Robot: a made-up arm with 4 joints. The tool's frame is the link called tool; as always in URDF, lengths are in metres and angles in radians. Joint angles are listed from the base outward. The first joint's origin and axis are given. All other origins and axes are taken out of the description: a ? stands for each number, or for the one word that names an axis. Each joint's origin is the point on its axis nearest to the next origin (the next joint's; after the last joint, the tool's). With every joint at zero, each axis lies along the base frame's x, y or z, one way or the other. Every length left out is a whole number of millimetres.
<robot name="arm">
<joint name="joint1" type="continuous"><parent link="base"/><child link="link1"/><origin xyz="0.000 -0.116 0.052"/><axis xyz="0 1 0"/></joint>
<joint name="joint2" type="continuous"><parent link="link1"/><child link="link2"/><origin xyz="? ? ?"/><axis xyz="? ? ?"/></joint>
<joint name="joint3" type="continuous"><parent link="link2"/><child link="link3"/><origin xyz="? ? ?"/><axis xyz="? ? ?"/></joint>
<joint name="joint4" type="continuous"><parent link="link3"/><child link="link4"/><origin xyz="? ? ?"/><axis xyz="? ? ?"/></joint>
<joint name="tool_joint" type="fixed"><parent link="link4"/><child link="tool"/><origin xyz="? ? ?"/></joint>
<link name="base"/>
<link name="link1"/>
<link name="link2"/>
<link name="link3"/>
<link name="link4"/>
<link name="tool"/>
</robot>
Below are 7 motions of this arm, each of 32 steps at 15 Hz.
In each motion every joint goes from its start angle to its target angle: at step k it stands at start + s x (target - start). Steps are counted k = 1, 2, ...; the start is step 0. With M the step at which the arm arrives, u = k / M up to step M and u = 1 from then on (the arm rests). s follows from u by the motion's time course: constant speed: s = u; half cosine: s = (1 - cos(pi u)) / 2; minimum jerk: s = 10 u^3 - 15 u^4 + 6 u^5.
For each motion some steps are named. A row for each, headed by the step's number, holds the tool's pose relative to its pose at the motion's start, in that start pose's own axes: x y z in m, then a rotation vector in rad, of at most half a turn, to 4 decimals.
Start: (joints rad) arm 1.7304 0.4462 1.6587 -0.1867
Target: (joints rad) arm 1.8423 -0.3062 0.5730 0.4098
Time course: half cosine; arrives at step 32
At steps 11, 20, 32:
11: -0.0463 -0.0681 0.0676 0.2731 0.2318 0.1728
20: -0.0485 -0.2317 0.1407 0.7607 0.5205 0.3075
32: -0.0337 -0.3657 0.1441 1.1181 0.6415 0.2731

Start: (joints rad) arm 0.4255 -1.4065 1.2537 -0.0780
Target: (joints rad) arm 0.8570 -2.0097 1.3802 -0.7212
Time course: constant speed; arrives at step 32
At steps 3, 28, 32:
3: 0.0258 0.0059 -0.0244 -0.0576 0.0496 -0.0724
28: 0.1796 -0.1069 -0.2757 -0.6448 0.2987 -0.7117
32: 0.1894 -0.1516 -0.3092 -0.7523 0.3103 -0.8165

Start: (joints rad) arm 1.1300 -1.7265 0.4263 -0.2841
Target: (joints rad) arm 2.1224 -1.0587 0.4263 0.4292
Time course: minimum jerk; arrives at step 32
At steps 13, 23, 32:
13: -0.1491 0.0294 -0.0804 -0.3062 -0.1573 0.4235
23: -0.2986 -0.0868 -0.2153 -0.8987 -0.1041 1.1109
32: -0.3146 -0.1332 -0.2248 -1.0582 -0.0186 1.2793

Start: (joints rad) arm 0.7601 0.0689 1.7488 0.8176
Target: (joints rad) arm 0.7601 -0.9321 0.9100 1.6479
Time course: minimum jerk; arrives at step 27
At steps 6, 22, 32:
6: -0.0356 -0.0122 0.0234 0.0992 0.0019 0.0745
22: -0.3502 -0.2534 0.0997 1.1618 -0.3591 0.4778
32: -0.3652 -0.2591 0.0959 1.2062 -0.3945 0.4716

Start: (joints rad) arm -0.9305 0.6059 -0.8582 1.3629
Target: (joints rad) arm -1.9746 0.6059 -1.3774 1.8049
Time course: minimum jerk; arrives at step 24
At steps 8, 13, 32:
8: -0.0330 0.0162 -0.0015 -0.1114 -0.0018 0.2351
13: -0.0812 0.0065 -0.0016 -0.2694 0.0288 0.6712
32: -0.0922 -0.0485 0.0163 -0.3822 0.1162 1.1961

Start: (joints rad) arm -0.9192 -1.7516 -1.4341 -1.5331
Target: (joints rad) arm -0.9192 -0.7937 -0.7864 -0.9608
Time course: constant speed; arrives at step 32
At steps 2, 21, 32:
2: -0.0246 0.0198 -0.0328 -0.0613 -0.0371 0.0451
21: -0.2427 0.0293 -0.4067 -0.6803 -0.2708 0.5755
32: -0.3292 -0.1197 -0.5890 -1.0519 -0.2981 0.9486

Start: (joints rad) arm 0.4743 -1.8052 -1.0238 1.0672
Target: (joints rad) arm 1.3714 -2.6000 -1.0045 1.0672
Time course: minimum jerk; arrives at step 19
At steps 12, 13, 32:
12: -0.0023 0.1755 -0.2814 -0.8605 0.2019 -0.0102
13: -0.0155 0.1776 -0.3175 -0.9546 0.2115 0.0092
32: -0.0554 0.1679 -0.3974 -1.1692 0.2237 0.0705

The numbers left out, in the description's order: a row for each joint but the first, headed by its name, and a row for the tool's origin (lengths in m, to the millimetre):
joint2: xyz 0.100 0.000 0.030, axis 0 0 1
joint3: xyz 0.147 -0.190 0.000, axis -1 0 0
joint4: xyz 0.000 -0.043 0.185, axis 0 0 1
tool: xyz -0.040 0.380 0.000

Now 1 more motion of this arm.
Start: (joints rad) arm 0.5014 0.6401 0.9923 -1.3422
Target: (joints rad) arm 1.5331 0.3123 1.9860 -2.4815
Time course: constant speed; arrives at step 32
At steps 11, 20, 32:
11: -0.0480 0.0357 -0.1573 -0.2239 -0.1357 -0.1620
20: -0.1272 0.0236 -0.2240 -0.2974 -0.3105 -0.2191
32: -0.2716 -0.0319 -0.2080 -0.1963 -0.5227 -0.2169

